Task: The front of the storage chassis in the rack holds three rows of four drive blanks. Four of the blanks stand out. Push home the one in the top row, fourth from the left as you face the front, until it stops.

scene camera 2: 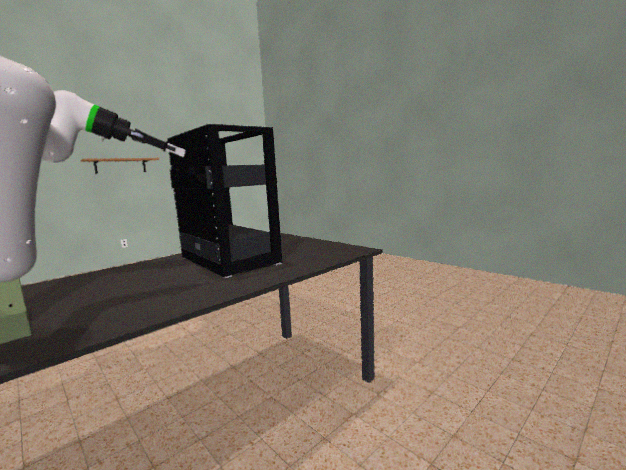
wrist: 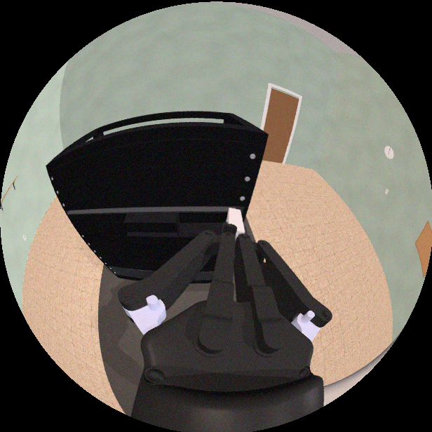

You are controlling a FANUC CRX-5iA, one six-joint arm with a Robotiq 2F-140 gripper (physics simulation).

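Frame: origin at the arm's base, x ahead, y left, z up, level; metres.
Where they show: gripper, fingertip midpoint: (scene camera 2: 184, 153).
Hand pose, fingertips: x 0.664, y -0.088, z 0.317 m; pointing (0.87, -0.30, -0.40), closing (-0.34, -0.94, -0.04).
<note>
After its pixels a point has its place.
The black rack (scene camera 2: 273, 202) @[x 1.003, y -0.182, z 0.099 m] (wrist: 160, 170) stands on the table, its front towards the arm. A grey box-shaped unit (scene camera 2: 244, 175) @[x 0.891, y -0.140, z 0.224 m] shows through its side at upper mid-height. In the wrist view, dark blocky shapes (wrist: 152, 223) show under a thin grey ledge on the rack's front. The front is too dark to tell single drive blanks, so I cannot make out the top-row fourth blank. My gripper (scene camera 2: 176, 150) @[x 0.664, y -0.088, z 0.317 m] (wrist: 232, 217) is shut and empty, tilted downward, its pale tips in front of the rack's upper part, near the right edge in the wrist view. Contact cannot be told.
The dark table (scene camera 2: 323, 252) @[x 1.294, y -0.204, z -0.189 m] carries the rack. A lower grey unit (scene camera 2: 197, 246) @[x 0.763, y 0.100, z -0.089 m] sits at the rack's bottom. A row of pale screws or holes runs along the rack's front edge by the tips. A wooden shelf (scene camera 2: 119, 159) hangs on the wall behind.
</note>
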